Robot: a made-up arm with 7 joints.
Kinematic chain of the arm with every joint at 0, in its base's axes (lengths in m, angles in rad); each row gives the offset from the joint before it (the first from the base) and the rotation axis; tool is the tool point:
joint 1: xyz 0 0 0.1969 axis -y
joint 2: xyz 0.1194 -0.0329 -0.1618 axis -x
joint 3: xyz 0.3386 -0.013 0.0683 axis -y
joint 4: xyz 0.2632 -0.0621 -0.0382 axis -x
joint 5: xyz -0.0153 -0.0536 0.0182 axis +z
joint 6: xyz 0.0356 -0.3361 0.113 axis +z
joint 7: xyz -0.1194 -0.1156 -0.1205 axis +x
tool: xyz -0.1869 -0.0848 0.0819
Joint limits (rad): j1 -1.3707..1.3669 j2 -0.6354..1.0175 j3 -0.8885..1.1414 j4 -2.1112..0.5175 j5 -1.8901..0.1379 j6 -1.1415..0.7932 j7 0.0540..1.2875
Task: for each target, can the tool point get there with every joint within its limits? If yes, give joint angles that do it. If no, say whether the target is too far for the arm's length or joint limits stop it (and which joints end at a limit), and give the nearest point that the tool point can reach.
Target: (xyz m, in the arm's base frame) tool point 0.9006 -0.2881 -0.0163
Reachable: yes | joints 0.6645 -0.5078 0.7027 -0.8286 -0.4249 0.3008 0.3411
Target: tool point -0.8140 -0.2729 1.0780
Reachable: no: joint limits stop it (at a limit: joint 1, joint 3, joint 5, joint 6) | nearest point -0.5832 -0.2210 0.9792 | short by 0.256 m
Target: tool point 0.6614 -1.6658 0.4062
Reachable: no: too far | nearest point 0.5817 -0.9541 0.3810 | short by 0.717 m
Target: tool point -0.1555 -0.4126 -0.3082
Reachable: yes | joints -0.6927 -0.0410 -0.0839 -0.9353 -0.4113 0.0404 0.5024
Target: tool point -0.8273 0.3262 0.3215
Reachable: no: joint limits stop it (at a limit: joint 1, joint 2, joint 3, joint 6) | nearest point -0.6672 0.2415 0.1240 | short by 0.268 m
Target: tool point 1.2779 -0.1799 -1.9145
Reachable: no: too far | nearest point 0.7005 -0.1502 -0.9605 | short by 1.116 m
